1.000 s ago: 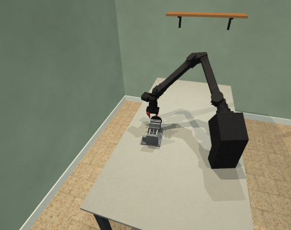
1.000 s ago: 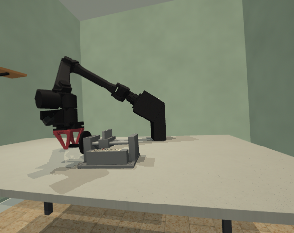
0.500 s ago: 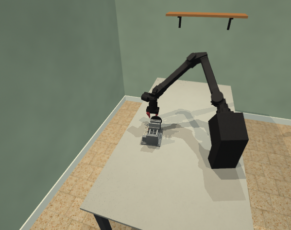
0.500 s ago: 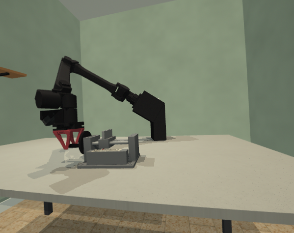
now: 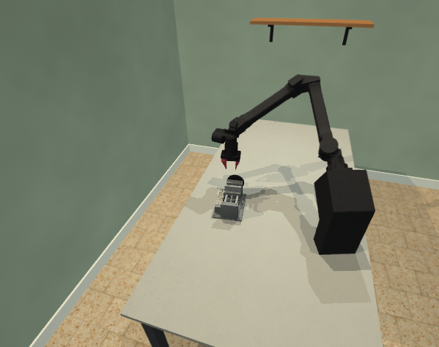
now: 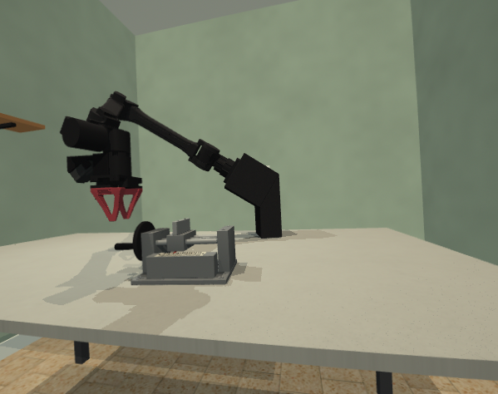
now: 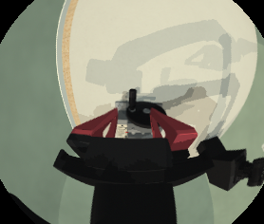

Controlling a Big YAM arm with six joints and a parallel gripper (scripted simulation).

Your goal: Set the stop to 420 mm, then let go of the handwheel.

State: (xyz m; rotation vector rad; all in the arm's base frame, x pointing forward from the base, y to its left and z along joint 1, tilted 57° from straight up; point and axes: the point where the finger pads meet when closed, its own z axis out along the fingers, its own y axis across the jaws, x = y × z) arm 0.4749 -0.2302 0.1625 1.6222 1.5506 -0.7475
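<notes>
Now: hand 14 cm to the right of the sliding stop block and 5 cm above it.
</notes>
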